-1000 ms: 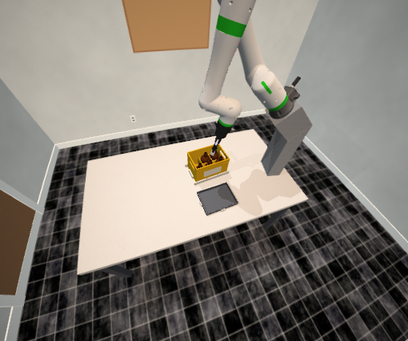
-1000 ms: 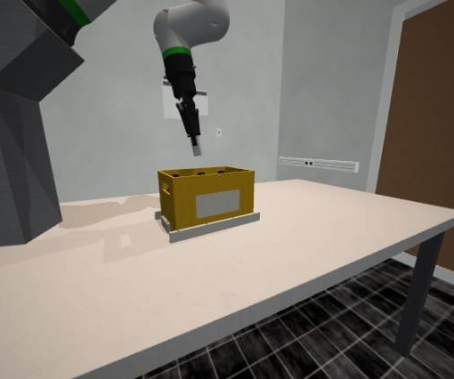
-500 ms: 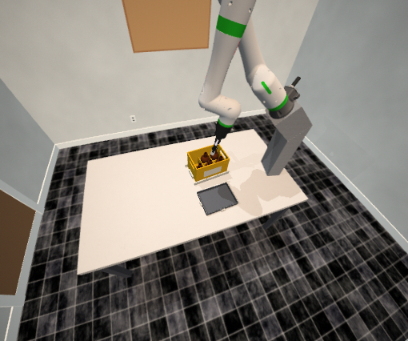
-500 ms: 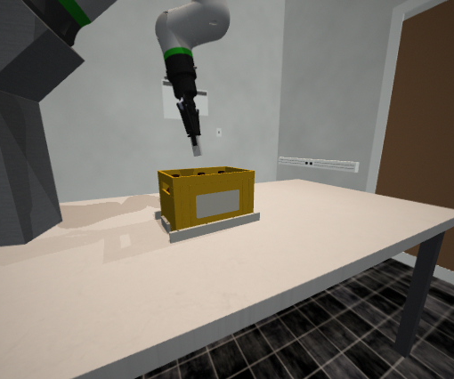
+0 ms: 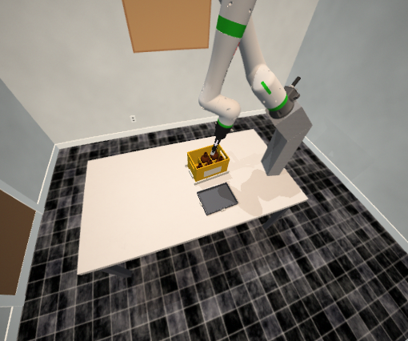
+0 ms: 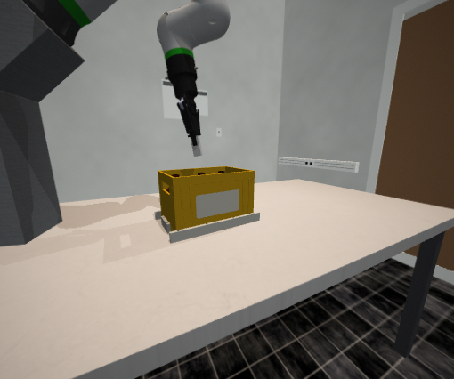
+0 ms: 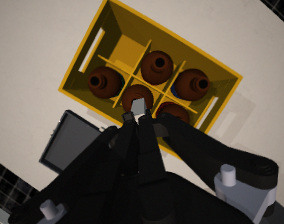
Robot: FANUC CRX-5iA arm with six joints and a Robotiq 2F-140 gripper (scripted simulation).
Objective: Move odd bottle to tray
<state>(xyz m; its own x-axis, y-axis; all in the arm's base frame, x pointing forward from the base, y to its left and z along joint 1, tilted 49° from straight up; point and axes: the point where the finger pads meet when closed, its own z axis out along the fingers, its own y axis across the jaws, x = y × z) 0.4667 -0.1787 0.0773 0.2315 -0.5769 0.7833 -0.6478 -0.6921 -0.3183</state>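
Now: hand 17 cm above the brown bottle and 1 cm short of it. Round my hand: crate (17 cm below, 5 cm to the right); then dark grey tray (24 cm below, 21 cm to the left, 12 cm ahead).
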